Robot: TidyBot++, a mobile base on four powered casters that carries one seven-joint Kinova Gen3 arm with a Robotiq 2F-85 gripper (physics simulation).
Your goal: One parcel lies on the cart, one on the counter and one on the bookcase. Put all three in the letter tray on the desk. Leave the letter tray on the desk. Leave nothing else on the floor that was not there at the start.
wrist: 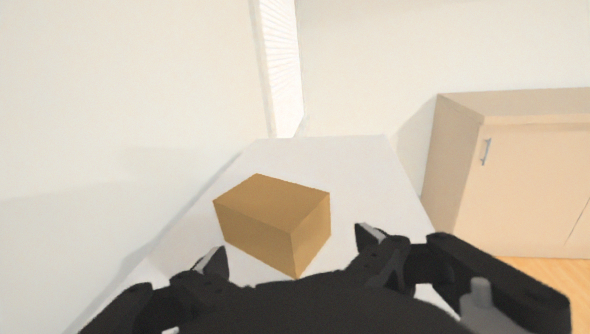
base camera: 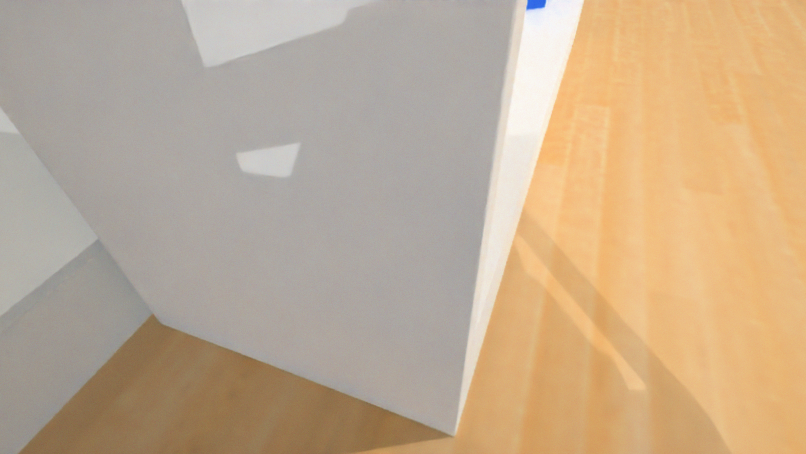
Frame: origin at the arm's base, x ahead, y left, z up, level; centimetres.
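Seen in the pictures: gripper, fingertip midpoint: [wrist: 292, 248].
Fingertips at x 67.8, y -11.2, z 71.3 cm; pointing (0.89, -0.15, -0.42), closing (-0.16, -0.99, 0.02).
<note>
Offsets run from my fingertips to a thing's top centre. "spot": to the spot under its first point. Level surfaces: height alone.
A brown box-shaped parcel @[dy +0.3, dx +6.8, dz +0.1 cm] [wrist: 267, 220] sits on a long white top @[dz -4.9 cm] [wrist: 345, 160] in the wrist view, turned at an angle, with one corner toward the gripper. My gripper [wrist: 292, 248] is open, with nothing held. Its fingertips show to the left and right of the parcel's near part, with the parcel beyond them; the gripper's body hides the parcel's lowest edge. I cannot tell whether they touch it. The frames do not settle whether this top is the counter or the bookcase. The letter tray, the desk and the other two parcels do not show.
A wall [wrist: 120, 90] runs along the top's left side. A beige cabinet [wrist: 530, 195] stands at the right, and a window with blinds @[spot: dy -21.0, dx +91.5, dz +7.9 cm] [wrist: 282, 65] is behind. In the base view, a large pale side panel [base camera: 360, 225] stands close on the wooden floor @[dz -110.9 cm] [base camera: 693, 197], with a blue patch @[spot: dy -13.4, dx +15.4, dz -100.2 cm] [base camera: 535, 3] beyond its edge.
</note>
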